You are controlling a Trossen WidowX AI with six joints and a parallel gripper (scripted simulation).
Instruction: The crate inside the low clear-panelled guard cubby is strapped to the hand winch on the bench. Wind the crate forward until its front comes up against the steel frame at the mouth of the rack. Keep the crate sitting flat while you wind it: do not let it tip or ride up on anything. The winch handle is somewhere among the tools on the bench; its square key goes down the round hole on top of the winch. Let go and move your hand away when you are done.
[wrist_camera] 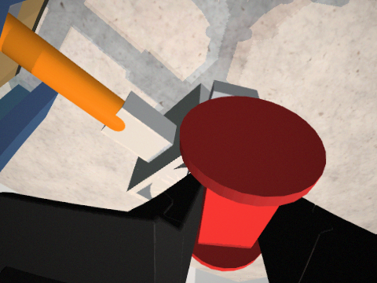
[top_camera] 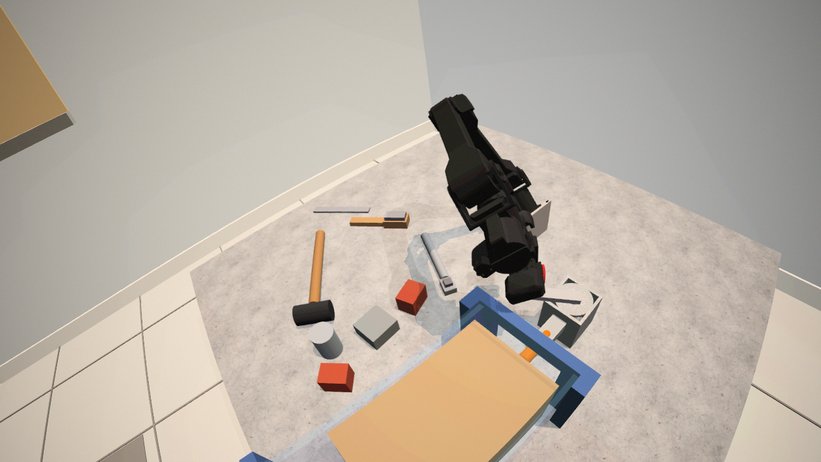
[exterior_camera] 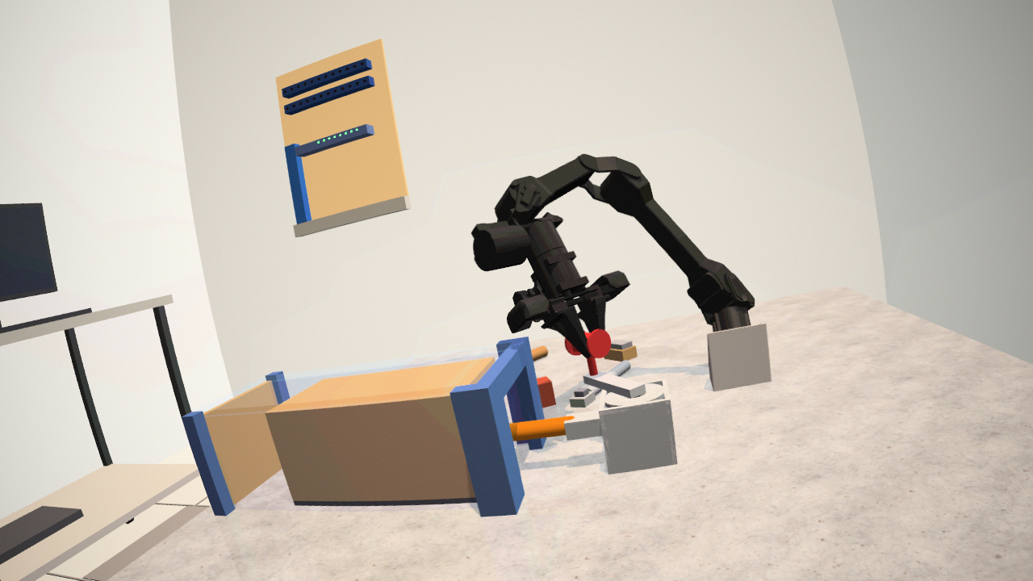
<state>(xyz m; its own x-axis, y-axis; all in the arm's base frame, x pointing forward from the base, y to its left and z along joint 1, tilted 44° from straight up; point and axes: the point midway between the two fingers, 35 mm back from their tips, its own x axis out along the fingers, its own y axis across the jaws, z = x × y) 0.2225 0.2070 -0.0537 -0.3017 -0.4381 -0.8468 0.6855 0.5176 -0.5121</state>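
The crank handle is 1 cm behind my gripper tip, 2 cm to the left of it and 3 cm below it. The rest, counted from my gripper tip: blue steel frame (11 cm ahead, 8 cm to the left, 3 cm below); red knob (1 cm ahead, 1 cm to the right); grey winch (7 cm behind, 6 cm to the left, 10 cm below).
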